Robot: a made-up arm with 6 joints. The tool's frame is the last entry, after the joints.
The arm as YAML. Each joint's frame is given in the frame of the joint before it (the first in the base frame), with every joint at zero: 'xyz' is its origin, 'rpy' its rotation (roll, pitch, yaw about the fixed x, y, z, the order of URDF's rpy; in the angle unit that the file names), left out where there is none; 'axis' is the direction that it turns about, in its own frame. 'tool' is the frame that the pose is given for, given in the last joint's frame.
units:
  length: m
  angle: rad
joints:
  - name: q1
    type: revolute
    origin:
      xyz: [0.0, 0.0, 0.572]
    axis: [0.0, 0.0, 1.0]
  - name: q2
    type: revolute
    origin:
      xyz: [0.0, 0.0, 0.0]
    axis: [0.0, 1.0, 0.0]
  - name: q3
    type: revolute
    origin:
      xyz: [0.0, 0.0, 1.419]
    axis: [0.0, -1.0, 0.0]
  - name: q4
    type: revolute
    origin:
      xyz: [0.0, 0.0, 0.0]
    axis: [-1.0, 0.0, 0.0]
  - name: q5
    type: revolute
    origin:
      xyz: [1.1, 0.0, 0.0]
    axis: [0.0, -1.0, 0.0]
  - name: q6
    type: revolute
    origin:
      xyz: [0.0, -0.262, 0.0]
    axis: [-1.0, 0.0, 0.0]
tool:
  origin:
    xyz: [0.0, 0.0, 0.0]
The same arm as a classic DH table. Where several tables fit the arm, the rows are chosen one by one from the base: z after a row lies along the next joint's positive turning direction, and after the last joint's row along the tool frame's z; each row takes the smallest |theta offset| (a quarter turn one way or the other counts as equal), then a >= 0, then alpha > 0; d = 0 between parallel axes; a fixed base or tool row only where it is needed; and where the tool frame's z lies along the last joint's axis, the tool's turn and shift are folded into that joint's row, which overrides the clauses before.
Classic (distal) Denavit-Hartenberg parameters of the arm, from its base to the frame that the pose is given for. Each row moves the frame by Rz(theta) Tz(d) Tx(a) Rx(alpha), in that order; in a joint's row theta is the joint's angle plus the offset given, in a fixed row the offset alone. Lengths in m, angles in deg.
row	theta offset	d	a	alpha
q1	0	0.572	0	-90
q2	-90	0	1.419	180
q3	0	0	0	-90
q4	0	-1.1	0	90
q5	0	0.262	0	-90
q6	90	0	0	90
tool (fixed)	-90	0	0	0

